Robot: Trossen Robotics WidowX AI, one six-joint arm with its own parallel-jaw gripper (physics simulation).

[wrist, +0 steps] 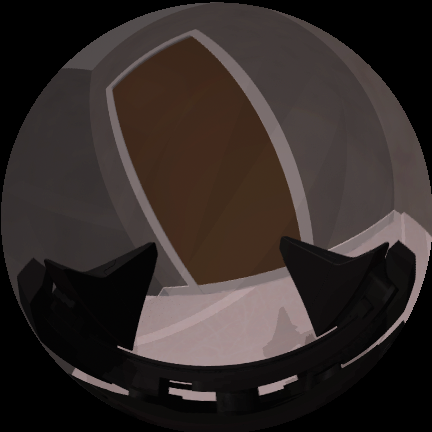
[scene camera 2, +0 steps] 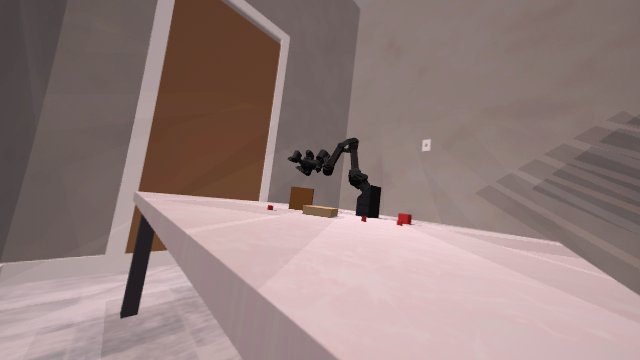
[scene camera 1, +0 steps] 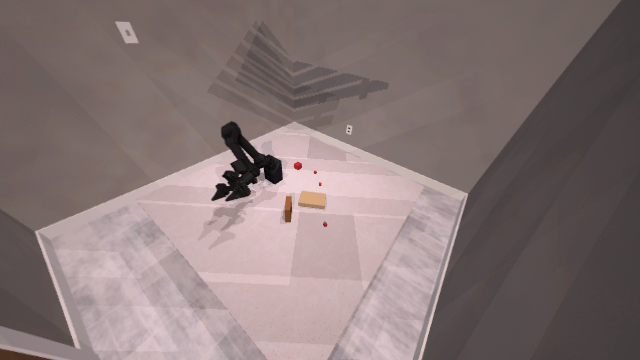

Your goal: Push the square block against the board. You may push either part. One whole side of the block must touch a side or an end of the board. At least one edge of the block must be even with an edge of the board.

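Places are measured from the arm's base along level axes (x ahead, y left, z up), in millimetres.
Pixels of known places: gripper, fingertip midpoint: (wrist: 218, 246) (scene camera 2: 291, 162) (scene camera 1: 218, 200); arm's base, link origin: (scene camera 2: 368, 192) (scene camera 1: 271, 164).
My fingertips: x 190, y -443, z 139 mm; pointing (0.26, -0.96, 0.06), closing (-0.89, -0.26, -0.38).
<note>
For each thing: its middle in the pictures, then the offset to it from my fingertips. Level surfaces: height alone.
- square block, body centre: (scene camera 2: 301, 198) (scene camera 1: 288, 209) dz -209, dx +119, dy +288 mm
- board, body centre: (scene camera 2: 321, 211) (scene camera 1: 312, 199) dz -246, dx +152, dy +463 mm
- larger red cube, body centre: (scene camera 2: 404, 218) (scene camera 1: 297, 165) dz -241, dx -156, dy +652 mm
- small red cube, body centre: (scene camera 2: 270, 207) (scene camera 1: 325, 224) dz -253, dx +323, dy +370 mm
- pale table, surface height: dz -261 mm
The square block (scene camera 1: 288, 209) (scene camera 2: 301, 198) is brown and stands upright on its thin edge. The board (scene camera 1: 312, 199) (scene camera 2: 320, 211) is a tan rectangular slab that lies flat, to the right of the block in scene camera 1. A narrow gap shows between them there; in scene camera 2 the board partly overlaps the block. My gripper (scene camera 1: 221, 199) (scene camera 2: 298, 164) (wrist: 218, 246) is open and empty, raised well above the table and left of the block in scene camera 1. The block and the board do not show in the wrist view.
A larger red cube (scene camera 1: 298, 165) (scene camera 2: 404, 218) lies near the arm's base (scene camera 1: 273, 169) (scene camera 2: 368, 201). Small red cubes lie behind the board, and another small red cube (scene camera 1: 325, 224) (scene camera 2: 270, 207) lies on its other side. All rest on the pale table (scene camera 1: 240, 260) (scene camera 2: 400, 280).
</note>
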